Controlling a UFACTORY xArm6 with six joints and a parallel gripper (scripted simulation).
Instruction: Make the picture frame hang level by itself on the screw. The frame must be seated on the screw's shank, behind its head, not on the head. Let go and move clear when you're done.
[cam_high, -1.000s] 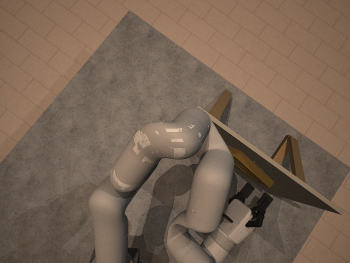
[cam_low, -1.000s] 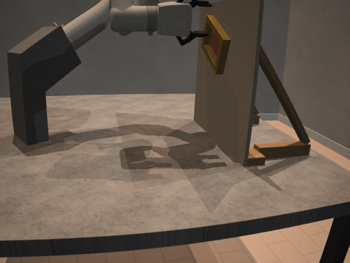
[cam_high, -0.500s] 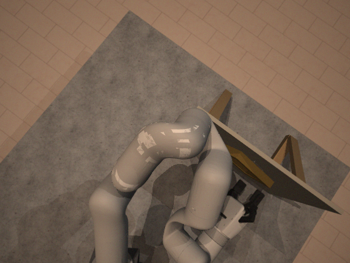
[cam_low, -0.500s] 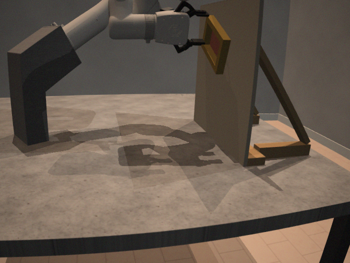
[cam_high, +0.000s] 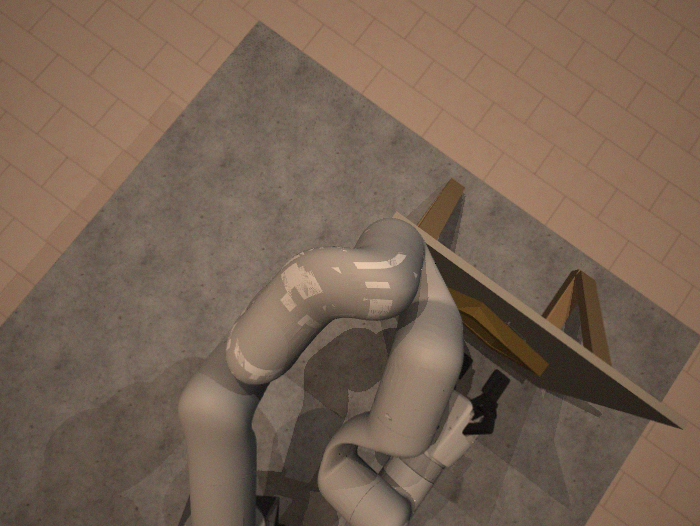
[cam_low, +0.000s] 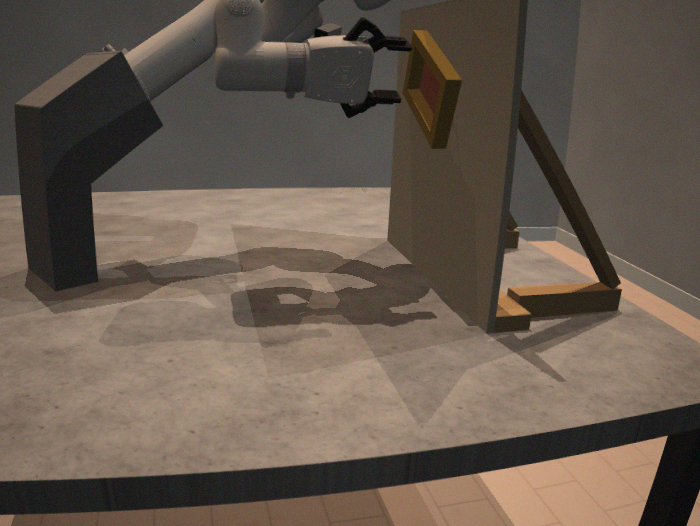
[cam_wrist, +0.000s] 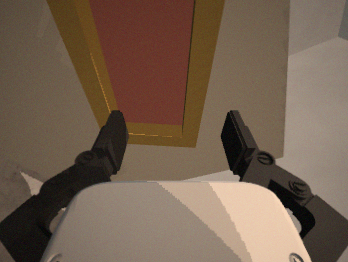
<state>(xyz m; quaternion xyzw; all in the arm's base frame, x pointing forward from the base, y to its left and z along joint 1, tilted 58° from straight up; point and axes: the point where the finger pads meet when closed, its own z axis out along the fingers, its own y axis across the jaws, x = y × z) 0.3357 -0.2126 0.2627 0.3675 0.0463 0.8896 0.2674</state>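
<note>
Right now my hand is 5 cm short of the picture frame, 5 cm to the right of it and 2 cm above it. The rest, counted from my hand: wall panel 7 cm ahead, 5 cm to the left, 12 cm below.
</note>
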